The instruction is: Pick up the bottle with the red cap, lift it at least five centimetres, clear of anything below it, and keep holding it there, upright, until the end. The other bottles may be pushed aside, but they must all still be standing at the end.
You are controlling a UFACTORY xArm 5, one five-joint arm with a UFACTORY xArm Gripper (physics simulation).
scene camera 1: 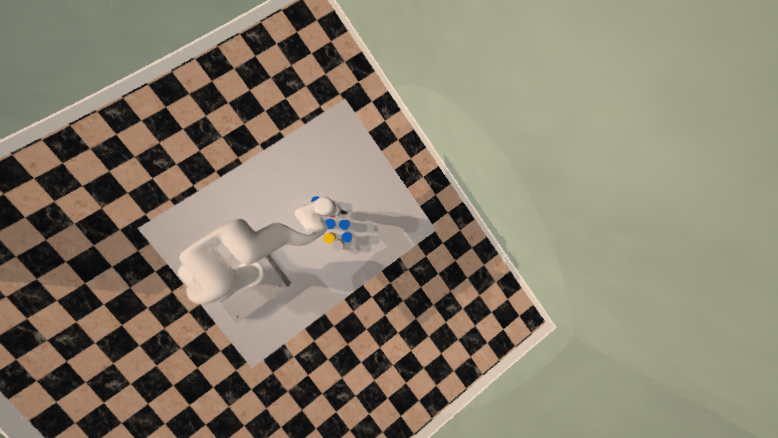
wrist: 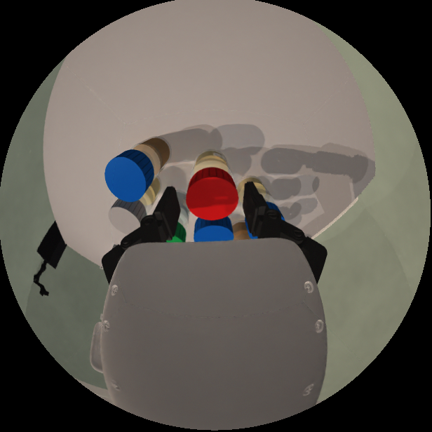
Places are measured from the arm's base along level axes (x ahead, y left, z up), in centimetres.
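Where they show: arm's base, origin of its link: [scene camera 1: 250, 273].
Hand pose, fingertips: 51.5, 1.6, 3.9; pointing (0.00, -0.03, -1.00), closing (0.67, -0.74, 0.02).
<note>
Each offset is from my fingertips to the top centre of the thing, as dx, dy, dz.
The bottle with the red cap [wrist: 212, 195] stands upright near the middle of the wrist view; in the scene view a sliver of its red cap @(-0.4, -0.6, -0.2) [scene camera 1: 332, 216] shows beside the wrist. My gripper [wrist: 210, 195] is open, with one black fingertip on each side of the red cap and a gap on both sides. The fingers hold nothing. In the scene view the arm's wrist hides most of the red-capped bottle and of the gripper.
A blue-capped bottle [wrist: 129, 175] and a grey-capped one [wrist: 127, 215] stand left of the fingers. Green [wrist: 177, 233] and blue [wrist: 213, 230] caps are close below the red one. Another blue cap [wrist: 272, 214] is behind the right finger. A yellow cap @(-9.9, -10.3, -0.2) [scene camera 1: 328, 238] shows in the scene view.
</note>
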